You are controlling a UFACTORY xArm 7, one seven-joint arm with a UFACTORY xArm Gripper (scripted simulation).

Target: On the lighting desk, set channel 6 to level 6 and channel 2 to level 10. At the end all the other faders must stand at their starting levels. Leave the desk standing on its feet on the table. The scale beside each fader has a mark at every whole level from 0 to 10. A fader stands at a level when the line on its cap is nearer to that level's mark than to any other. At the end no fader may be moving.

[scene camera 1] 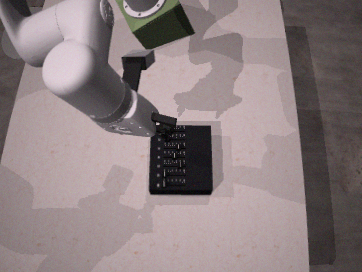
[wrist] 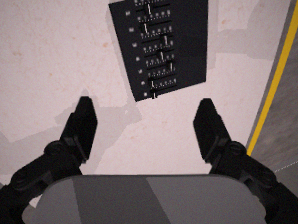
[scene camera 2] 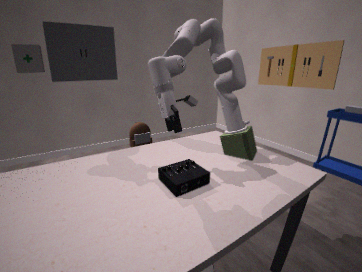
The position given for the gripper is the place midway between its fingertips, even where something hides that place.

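Observation:
The gripper can be seen in scene camera 1, at (scene camera 1: 144, 129). You get the gripper in the wrist view too (wrist: 146, 110), and scene camera 2 shows it as well (scene camera 2: 174, 131).

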